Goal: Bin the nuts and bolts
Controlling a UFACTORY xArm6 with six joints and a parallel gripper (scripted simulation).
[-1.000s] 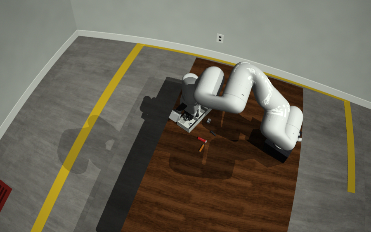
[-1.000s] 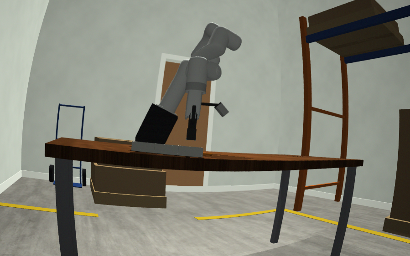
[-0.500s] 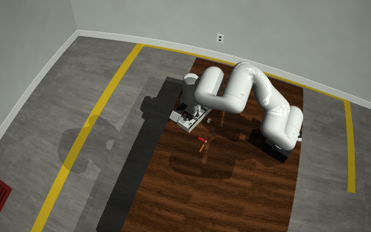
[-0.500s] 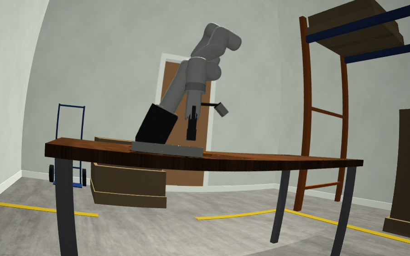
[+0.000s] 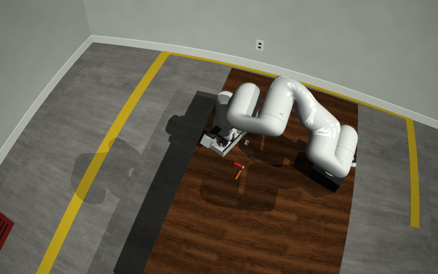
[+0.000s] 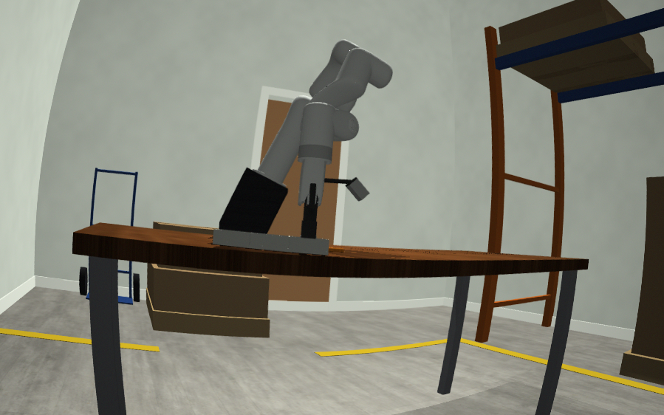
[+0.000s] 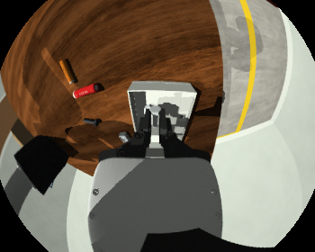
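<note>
Right now the silver bolt is 2 cm below my hand and 1 cm to the left of it. Also, from my hand: nut 4 cm below, 1 cm behind; red cylinder 9 cm behind, 8 cm to the left, 4 cm below; long grey bin 8 cm to the right, 3 cm below, 3 cm behind.
</note>
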